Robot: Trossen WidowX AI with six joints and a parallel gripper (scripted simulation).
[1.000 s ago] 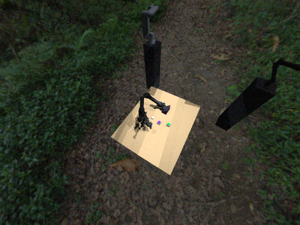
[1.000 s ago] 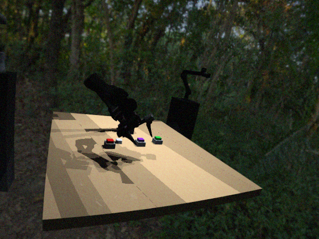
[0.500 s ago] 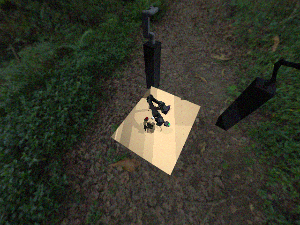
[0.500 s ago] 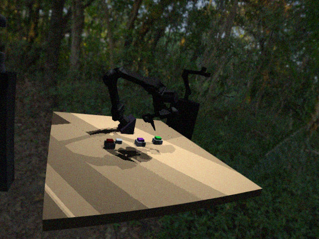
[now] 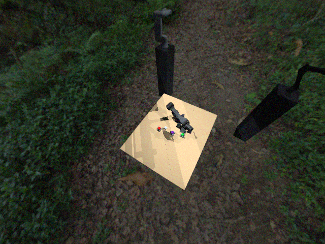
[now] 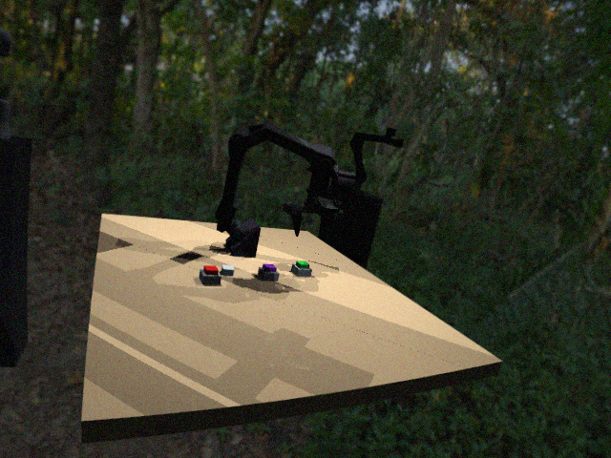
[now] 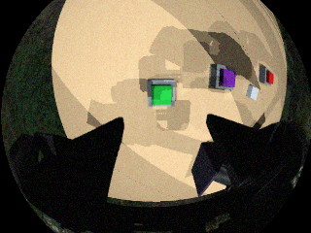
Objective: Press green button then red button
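The green button is 90 mm below my gripper tip. Also, from my gripper tip: red button (100 mm ahead, 300 mm to the right, 90 mm below); then small white block (40 mm ahead, 240 mm to the right, 110 mm below); then purple button (50 mm ahead, 130 mm to the right, 90 mm below).
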